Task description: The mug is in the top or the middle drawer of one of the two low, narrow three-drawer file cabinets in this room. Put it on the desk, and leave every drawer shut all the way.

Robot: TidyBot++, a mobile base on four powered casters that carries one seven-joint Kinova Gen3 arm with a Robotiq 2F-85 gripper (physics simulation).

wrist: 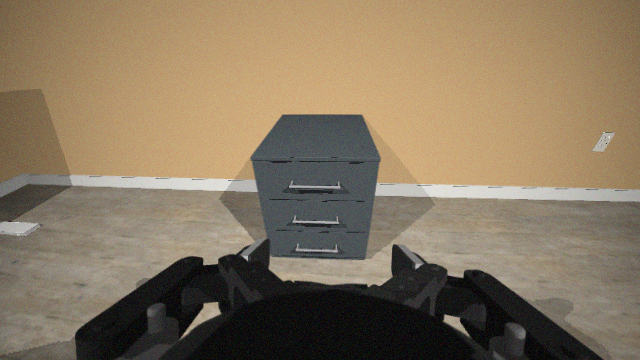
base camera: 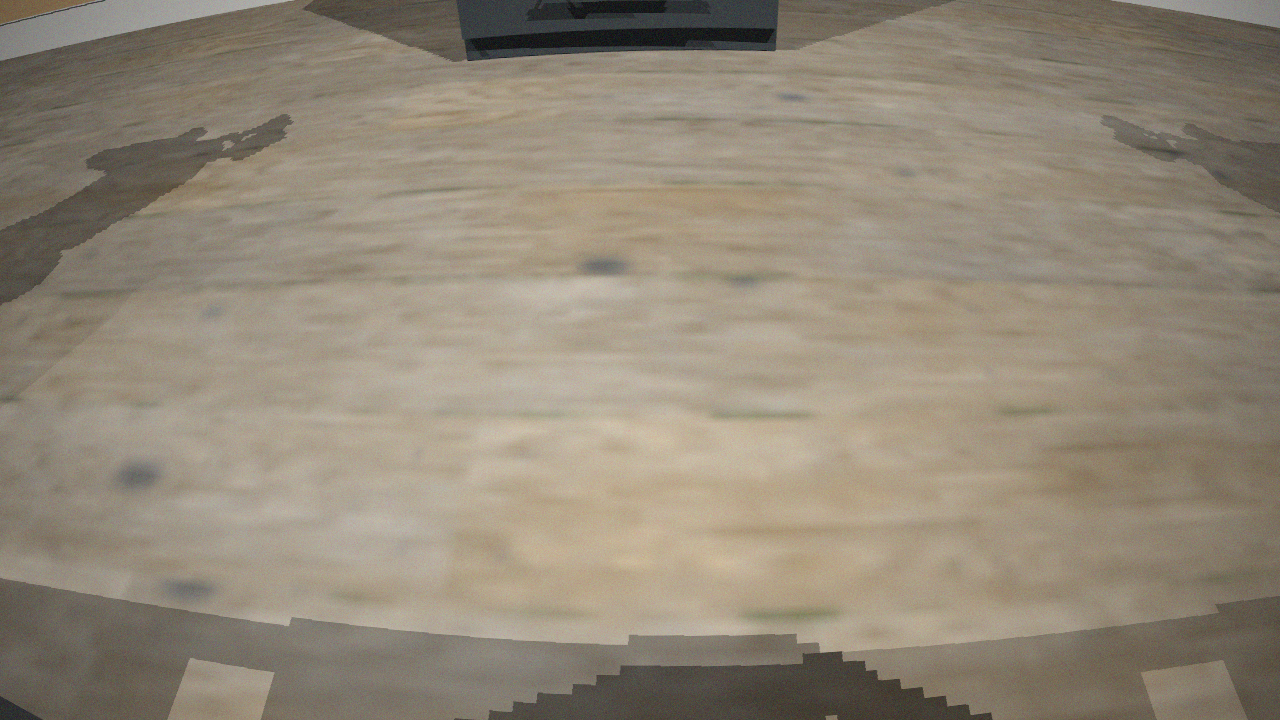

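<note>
A dark grey three-drawer file cabinet [base camera: 741, 16] [wrist: 322, 140] stands against the orange wall, straight ahead. In the wrist view its top drawer [wrist: 270, 181], middle drawer [wrist: 280, 214] and bottom drawer [wrist: 281, 242] look shut, each with a pale bar handle. In the base camera view the lower part of its front shows at the top edge. My gripper [wrist: 330, 255] is open and empty, with its fingertips well apart and the cabinet some distance beyond them. The mug, the desk and the other cabinet do not show in either view.
The orange wall [wrist: 175, 75] with a white baseboard [wrist: 150, 184] [base camera: 89, 37] runs behind the cabinet. A flat white object [wrist: 19, 228] lies on the wooden floor [base camera: 626, 358] [wrist: 175, 225] at the left. An outlet plate [wrist: 603, 142] is on the wall at the right. Shadows fall on both sides.
</note>
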